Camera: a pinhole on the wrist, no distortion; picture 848 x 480 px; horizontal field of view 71.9 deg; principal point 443.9 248.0 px. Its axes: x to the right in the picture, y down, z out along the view. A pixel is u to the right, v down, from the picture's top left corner.
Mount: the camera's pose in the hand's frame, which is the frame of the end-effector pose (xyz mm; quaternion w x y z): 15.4 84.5 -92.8 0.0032 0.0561 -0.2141 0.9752
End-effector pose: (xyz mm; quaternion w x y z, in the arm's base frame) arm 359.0 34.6 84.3 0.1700 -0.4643 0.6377 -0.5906
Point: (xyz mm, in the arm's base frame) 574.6 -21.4 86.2
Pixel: 653.1 301.7
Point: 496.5 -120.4 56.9
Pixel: 456.3 172.6
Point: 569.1 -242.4 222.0
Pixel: 326.3 332.8
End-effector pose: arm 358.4 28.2 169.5 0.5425 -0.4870 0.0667 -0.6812
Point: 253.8 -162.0 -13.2
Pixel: behind the camera
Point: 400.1 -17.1 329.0
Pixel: 212.5 354.1
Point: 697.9 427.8 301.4
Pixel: 769.2 88.8
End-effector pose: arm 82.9 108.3 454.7 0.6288 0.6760 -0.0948 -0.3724
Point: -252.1 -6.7 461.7
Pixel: 777.8 243.2
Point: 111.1 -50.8 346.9
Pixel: 170.7 356.8
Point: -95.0 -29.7 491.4
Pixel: 647.9 150.8
